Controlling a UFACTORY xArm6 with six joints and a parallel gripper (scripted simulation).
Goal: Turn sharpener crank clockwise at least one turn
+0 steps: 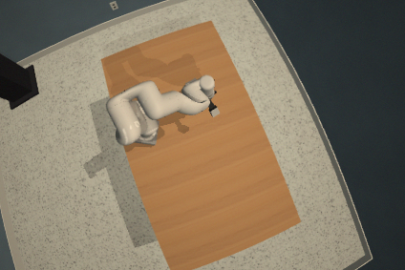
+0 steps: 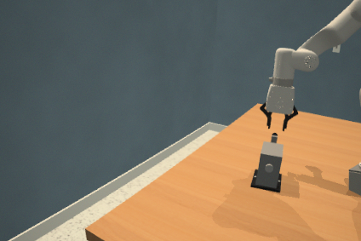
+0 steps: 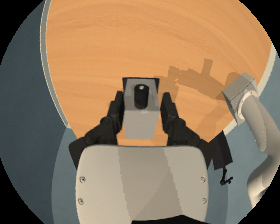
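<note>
My hand is 4 cm above the dark crank knob and 2 cm to the right of it.
</note>
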